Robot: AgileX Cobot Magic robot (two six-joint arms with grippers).
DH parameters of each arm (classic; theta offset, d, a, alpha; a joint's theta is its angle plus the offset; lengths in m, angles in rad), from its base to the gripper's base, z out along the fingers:
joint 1: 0 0.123 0 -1.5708
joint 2: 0.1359 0 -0.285 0
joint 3: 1.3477 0 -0.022 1.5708
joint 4: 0 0.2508 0 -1.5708
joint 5: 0 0 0.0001 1.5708
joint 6: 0 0.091 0 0
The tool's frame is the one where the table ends.
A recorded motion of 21 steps. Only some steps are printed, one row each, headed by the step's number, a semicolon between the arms.
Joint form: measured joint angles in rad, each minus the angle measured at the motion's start. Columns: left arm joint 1, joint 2, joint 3, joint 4, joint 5, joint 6; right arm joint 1, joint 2, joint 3, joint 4, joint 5, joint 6.
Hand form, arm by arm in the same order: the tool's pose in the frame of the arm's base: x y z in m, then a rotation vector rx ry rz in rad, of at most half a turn. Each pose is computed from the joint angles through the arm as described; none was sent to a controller.
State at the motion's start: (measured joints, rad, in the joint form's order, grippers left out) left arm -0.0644 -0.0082 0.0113 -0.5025 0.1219 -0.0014; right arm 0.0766 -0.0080 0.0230 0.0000 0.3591 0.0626
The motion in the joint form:
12: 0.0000 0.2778 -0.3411 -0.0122 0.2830 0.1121; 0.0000 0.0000 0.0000 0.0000 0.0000 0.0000
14: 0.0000 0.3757 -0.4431 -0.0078 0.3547 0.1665; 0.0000 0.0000 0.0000 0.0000 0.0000 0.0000
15: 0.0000 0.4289 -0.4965 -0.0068 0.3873 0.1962; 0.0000 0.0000 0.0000 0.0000 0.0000 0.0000
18: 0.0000 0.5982 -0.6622 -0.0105 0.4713 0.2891; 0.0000 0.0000 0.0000 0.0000 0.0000 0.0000
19: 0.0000 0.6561 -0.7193 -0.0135 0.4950 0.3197; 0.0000 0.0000 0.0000 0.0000 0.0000 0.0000
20: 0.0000 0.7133 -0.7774 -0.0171 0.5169 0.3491; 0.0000 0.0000 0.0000 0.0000 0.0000 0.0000
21: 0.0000 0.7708 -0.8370 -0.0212 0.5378 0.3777; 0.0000 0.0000 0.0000 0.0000 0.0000 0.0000
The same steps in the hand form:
12: 0.0690 -0.0222 0.2754 -0.1315 1.7975 -0.4843; 0.0530 0.0041 0.1735 -0.0130 1.8588 0.0966
14: 0.0789 -0.0256 0.2962 -0.0559 1.8595 -0.4595; 0.0530 0.0041 0.1735 -0.0130 1.8588 0.0966
15: 0.0854 -0.0272 0.3069 -0.0165 1.8878 -0.4465; 0.0530 0.0041 0.1735 -0.0130 1.8588 0.0966
18: 0.1109 -0.0322 0.3382 0.1014 1.9581 -0.4120; 0.0530 0.0041 0.1735 -0.0130 1.8588 0.0966
19: 0.1212 -0.0339 0.3483 0.1393 1.9754 -0.4026; 0.0530 0.0041 0.1735 -0.0130 1.8588 0.0966
20: 0.1319 -0.0355 0.3583 0.1759 1.9886 -0.3944; 0.0530 0.0041 0.1735 -0.0130 1.8588 0.0966
21: 0.1434 -0.0372 0.3682 0.2117 1.9991 -0.3872; 0.0530 0.0041 0.1735 -0.0130 1.8588 0.0966

